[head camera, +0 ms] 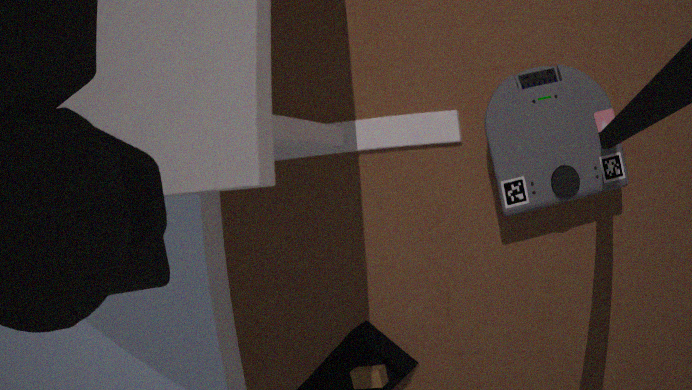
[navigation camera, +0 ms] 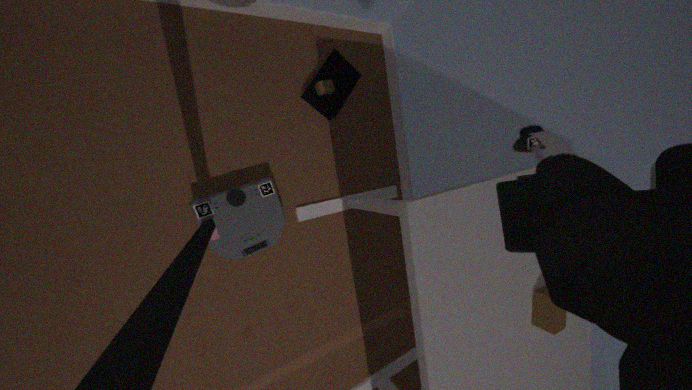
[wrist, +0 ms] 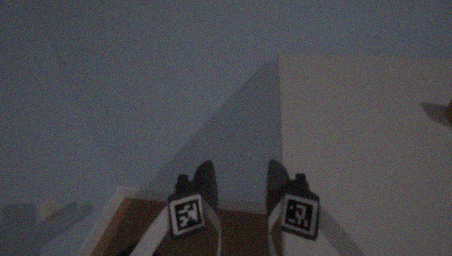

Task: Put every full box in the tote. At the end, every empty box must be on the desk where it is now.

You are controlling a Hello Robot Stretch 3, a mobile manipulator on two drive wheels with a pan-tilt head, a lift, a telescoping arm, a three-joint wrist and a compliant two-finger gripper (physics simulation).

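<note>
The black tote (head camera: pixel 367 340) (navigation camera: pixel 345 75) stands on the floor near the wall, with a tan-brown box (head camera: pixel 369 376) (navigation camera: pixel 324 87) inside it. The light desk (head camera: pixel 190 100) (navigation camera: pixel 475 240) (wrist: pixel 350 150) stands along the wall. A brown box (navigation camera: pixel 548 312) (wrist: pixel 449 114) is on the desk, partly behind the dark arm in the navigation view and cut by the right edge in the wrist view. Whether it is full or empty I cannot tell. My gripper (wrist: pixel 240 179) (navigation camera: pixel 531 140) is open, with nothing between its fingers; it is off the desk's end, apart from the boxes.
My grey wheeled base (head camera: pixel 545 135) (navigation camera: pixel 250 215) is on the brown floor beside the desk. A white desk foot (head camera: pixel 407 131) (navigation camera: pixel 320 209) sticks out towards it. The blue wall (head camera: pixel 190 260) (navigation camera: pixel 475 75) (wrist: pixel 125 100) runs behind the desk and tote. My dark arm covers part of the desk.
</note>
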